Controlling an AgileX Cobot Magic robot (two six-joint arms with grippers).
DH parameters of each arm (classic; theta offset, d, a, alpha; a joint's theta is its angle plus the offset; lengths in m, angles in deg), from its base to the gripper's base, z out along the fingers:
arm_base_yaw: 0 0.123 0 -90
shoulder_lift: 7.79 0 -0.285 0
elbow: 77.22 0 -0.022 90
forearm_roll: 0 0.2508 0 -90
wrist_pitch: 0 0 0.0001 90
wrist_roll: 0 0.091 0 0
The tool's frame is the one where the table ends.
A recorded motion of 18 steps. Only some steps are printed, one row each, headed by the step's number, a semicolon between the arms.
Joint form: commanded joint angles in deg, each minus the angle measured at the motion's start. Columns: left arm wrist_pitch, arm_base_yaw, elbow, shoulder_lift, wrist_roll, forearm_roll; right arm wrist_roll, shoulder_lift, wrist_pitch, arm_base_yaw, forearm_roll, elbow.
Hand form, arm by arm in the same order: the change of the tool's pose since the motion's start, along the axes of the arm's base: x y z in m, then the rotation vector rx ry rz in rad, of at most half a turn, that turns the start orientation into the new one. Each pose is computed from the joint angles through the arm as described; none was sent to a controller.
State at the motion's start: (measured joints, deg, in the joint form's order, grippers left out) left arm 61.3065 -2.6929 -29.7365 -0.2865 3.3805 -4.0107; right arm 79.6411 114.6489 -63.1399 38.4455 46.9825 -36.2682
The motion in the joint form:
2: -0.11 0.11 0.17 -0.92 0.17 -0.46; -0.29 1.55 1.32 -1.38 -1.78 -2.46
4: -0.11 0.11 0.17 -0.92 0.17 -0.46; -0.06 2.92 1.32 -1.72 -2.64 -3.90
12: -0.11 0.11 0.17 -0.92 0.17 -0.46; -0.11 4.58 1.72 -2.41 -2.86 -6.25
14: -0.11 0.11 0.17 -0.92 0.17 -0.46; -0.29 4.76 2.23 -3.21 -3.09 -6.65
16: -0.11 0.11 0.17 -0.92 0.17 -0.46; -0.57 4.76 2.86 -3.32 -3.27 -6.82
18: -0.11 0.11 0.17 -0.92 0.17 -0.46; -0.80 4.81 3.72 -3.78 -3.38 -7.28
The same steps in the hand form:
2: -0.0021 -0.0006 -0.0008 -0.0047 -0.0150 -0.0039; 0.0117 0.0025 -0.0031 0.0004 0.0045 0.0118
4: -0.0021 -0.0006 -0.0008 -0.0047 -0.0150 -0.0039; 0.0174 0.0055 -0.0065 0.0013 0.0006 0.0191
12: -0.0021 -0.0006 -0.0008 -0.0047 -0.0150 -0.0039; 0.0270 0.0080 -0.0099 0.0074 -0.0030 0.0125
14: -0.0021 -0.0006 -0.0008 -0.0047 -0.0150 -0.0039; 0.0304 0.0052 -0.0105 0.0067 0.0019 0.0051
16: -0.0021 -0.0006 -0.0008 -0.0047 -0.0150 -0.0039; 0.0311 0.0056 -0.0109 0.0042 0.0099 0.0098
18: -0.0021 -0.0006 -0.0008 -0.0047 -0.0150 -0.0039; 0.0336 0.0047 -0.0111 0.0058 0.0184 0.0080

